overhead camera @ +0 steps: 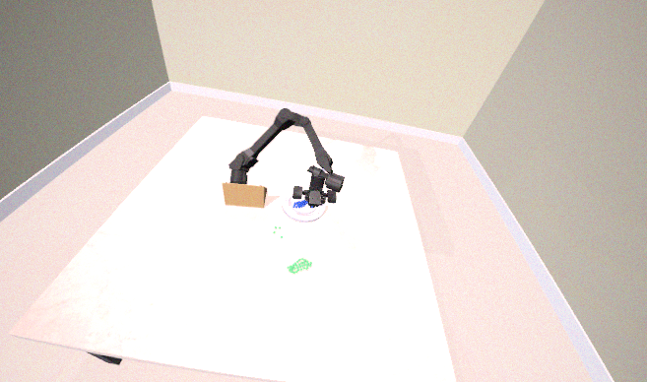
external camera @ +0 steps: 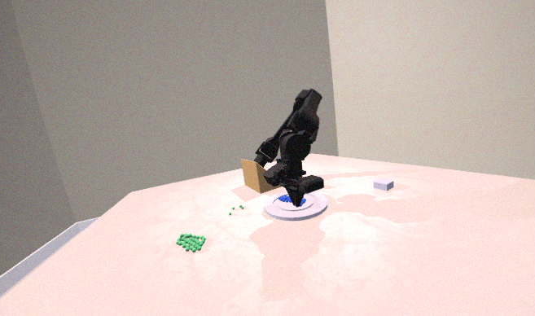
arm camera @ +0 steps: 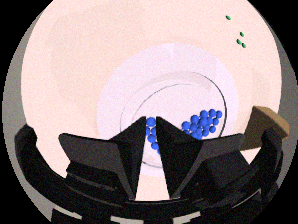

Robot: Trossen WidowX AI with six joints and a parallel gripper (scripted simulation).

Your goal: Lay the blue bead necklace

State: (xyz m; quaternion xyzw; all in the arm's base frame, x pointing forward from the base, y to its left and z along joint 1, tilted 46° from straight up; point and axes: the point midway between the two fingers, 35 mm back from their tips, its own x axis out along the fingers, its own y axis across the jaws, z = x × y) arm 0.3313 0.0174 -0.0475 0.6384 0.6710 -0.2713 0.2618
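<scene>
My gripper tip is 4 cm past the round white bead board, 2 cm to the right of it and 1 cm above it. The rest, counted from my gripper tip: small grey block: 7 cm ahead, 32 cm to the left.
</scene>
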